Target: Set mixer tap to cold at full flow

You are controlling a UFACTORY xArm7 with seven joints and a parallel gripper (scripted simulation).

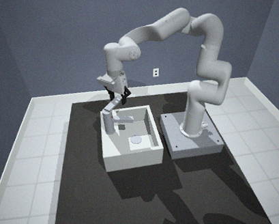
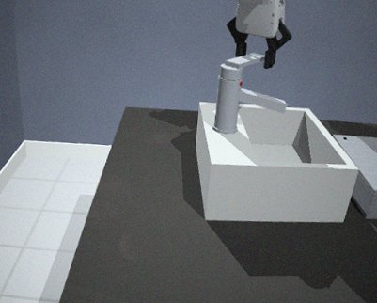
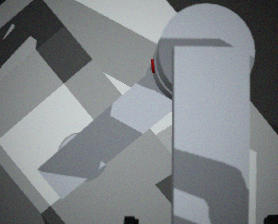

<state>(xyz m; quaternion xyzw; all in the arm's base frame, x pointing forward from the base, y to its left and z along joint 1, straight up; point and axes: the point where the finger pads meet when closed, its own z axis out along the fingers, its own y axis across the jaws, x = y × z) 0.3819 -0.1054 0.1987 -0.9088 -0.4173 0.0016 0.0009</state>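
My gripper is now 2 cm short of the flat lever and 3 cm to the right of it. From my hand the other things lie so: white sink basin (6 cm behind, 7 cm to the left, 23 cm below); grey mixer tap (4 cm ahead, 5 cm to the left, 5 cm below).
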